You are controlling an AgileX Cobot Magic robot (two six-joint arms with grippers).
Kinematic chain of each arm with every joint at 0, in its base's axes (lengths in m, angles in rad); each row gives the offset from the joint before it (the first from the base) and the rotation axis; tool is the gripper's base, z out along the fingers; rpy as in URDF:
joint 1: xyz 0 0 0.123 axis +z
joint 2: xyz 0 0 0 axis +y
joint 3: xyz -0.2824 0 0.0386 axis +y
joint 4: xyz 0.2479 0 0.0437 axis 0.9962 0 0.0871
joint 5: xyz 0 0 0 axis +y
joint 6: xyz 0.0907 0 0.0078 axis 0.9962 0 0.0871
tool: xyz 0 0 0 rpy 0 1.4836 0
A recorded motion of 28 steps. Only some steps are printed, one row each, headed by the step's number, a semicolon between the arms.
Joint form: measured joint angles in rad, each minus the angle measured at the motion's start. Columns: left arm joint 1, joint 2, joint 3, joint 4, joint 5, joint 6; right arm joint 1, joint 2, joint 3, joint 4, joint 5, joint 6.
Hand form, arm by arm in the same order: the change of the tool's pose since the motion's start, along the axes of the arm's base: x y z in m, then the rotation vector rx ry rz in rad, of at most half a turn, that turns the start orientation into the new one. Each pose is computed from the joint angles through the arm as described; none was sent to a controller.
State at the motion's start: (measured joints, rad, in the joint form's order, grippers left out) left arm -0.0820 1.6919 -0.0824 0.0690 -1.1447 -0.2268; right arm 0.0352 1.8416 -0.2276 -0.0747 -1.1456 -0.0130
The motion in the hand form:
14: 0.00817 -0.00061 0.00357 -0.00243 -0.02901 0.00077; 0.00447 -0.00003 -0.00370 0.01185 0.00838 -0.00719
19: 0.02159 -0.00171 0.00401 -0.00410 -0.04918 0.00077; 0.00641 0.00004 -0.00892 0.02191 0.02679 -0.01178
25: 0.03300 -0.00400 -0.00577 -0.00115 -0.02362 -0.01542; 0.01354 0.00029 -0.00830 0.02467 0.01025 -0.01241
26: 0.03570 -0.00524 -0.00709 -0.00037 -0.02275 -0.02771; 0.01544 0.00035 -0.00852 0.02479 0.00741 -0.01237
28: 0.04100 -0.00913 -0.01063 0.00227 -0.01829 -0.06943; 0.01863 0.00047 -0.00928 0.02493 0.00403 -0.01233
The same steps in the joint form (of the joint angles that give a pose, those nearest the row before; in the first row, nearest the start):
14: 0.0000 0.0000 -0.0291 -0.0008 0.0000 0.0000; 0.0000 0.0248 -0.0177 0.0023 0.0000 0.0130
19: 0.0000 0.0285 -0.0779 -0.0008 0.0000 0.0000; 0.0000 0.0515 -0.0272 0.0023 0.0000 0.0247
25: 0.0000 0.0997 -0.1216 0.0154 -0.0017 0.0000; 0.0000 0.0613 -0.0531 0.0023 -0.0006 0.0269
26: 0.0000 0.1115 -0.1325 0.0277 -0.0017 0.0000; 0.0000 0.0656 -0.0603 0.0023 -0.0006 0.0269
28: 0.0000 0.1392 -0.1555 0.0695 -0.0017 0.0000; 0.0000 0.0744 -0.0725 0.0023 -0.0006 0.0269

